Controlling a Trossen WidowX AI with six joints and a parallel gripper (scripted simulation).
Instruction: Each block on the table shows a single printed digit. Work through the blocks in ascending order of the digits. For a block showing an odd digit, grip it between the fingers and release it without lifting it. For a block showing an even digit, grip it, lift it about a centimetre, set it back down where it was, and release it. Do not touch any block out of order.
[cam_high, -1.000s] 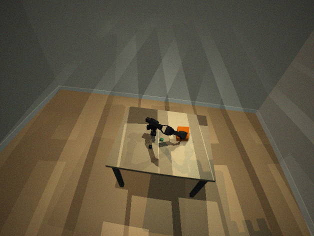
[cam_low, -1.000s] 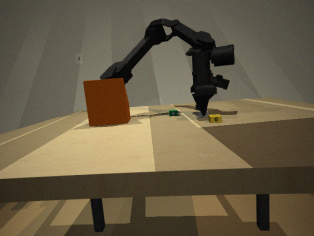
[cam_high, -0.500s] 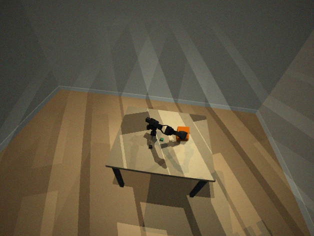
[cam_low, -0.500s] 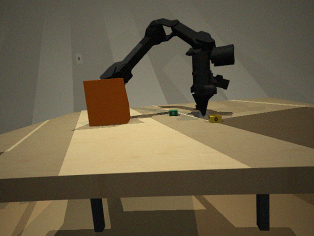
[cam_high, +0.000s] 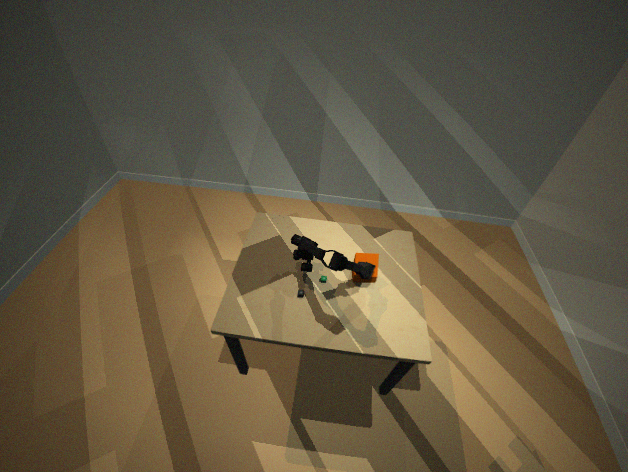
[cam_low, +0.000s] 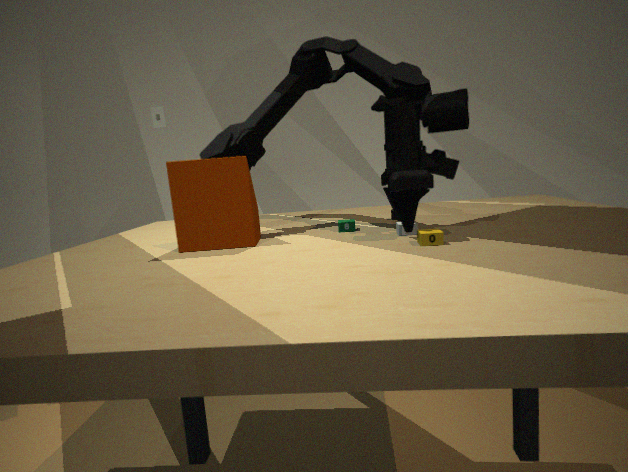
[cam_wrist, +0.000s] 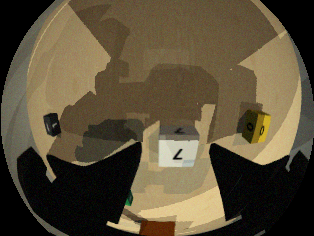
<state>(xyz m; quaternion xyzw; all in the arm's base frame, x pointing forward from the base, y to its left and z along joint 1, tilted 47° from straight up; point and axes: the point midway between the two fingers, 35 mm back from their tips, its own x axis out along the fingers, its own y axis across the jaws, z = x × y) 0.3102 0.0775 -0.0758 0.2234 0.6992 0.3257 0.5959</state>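
Now: gripper tip right at the white block marked 7. The rest, counted from my gripper tip: yellow block marked 0: 90 mm to the right, 30 mm ahead; then green block marked 8: 110 mm behind, 70 mm to the left; then black block marked 1: 190 mm to the left.
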